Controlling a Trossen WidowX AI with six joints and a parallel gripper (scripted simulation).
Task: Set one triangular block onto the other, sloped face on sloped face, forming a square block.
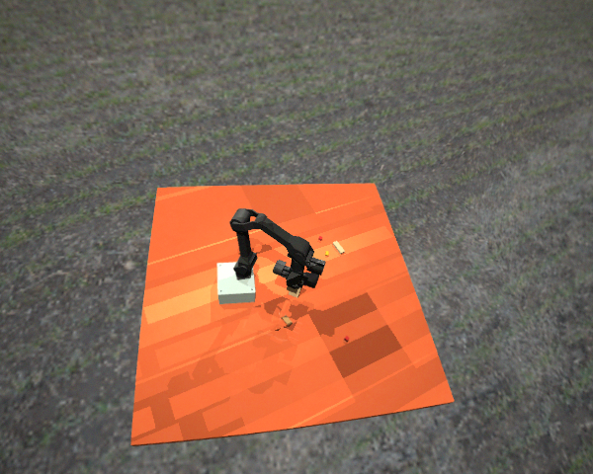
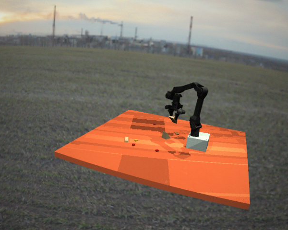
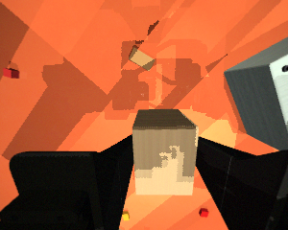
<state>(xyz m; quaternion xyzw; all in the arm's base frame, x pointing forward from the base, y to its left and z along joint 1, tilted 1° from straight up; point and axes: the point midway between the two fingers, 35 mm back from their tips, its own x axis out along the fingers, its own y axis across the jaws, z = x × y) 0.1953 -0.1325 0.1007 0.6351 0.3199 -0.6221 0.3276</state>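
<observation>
Now: the tan block 16 cm below my gripper tip, 9 cm to the right of it and 4 cm behind it. The rest, counted from my gripper tip: tan triangular block 1 cm above; tan bar 33 cm ahead, 25 cm to the left, 15 cm below; yellow cube 25 cm ahead, 22 cm to the left, 16 cm below.
</observation>
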